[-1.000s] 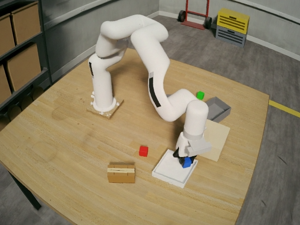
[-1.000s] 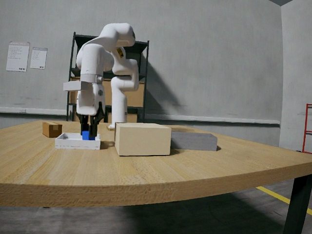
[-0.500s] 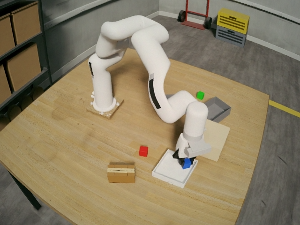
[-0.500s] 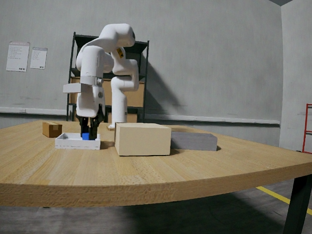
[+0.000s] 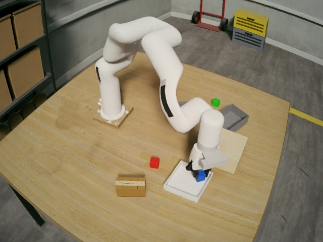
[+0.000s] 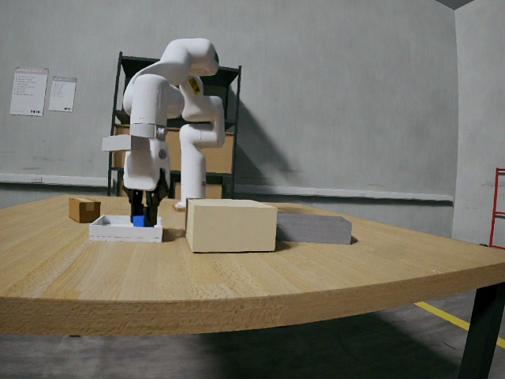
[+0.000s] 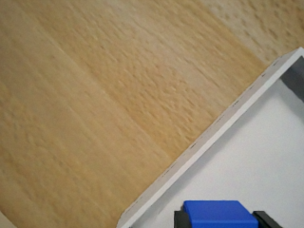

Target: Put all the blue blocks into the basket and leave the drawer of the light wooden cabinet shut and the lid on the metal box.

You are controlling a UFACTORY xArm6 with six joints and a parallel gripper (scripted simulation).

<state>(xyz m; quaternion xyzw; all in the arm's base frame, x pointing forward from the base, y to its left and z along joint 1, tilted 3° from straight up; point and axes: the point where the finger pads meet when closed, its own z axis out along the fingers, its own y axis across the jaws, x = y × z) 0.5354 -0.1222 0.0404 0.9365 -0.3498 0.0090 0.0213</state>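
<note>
The white basket is 30 mm behind my hand, 40 mm to the right of it and 40 mm below it. Also, from my hand: red block 190 mm behind, 30 mm to the right, 30 mm below; light wooden cabinet 20 mm ahead, 170 mm to the left, 10 mm below; cardboard box 190 mm behind, 190 mm to the right, 10 mm below.
</note>
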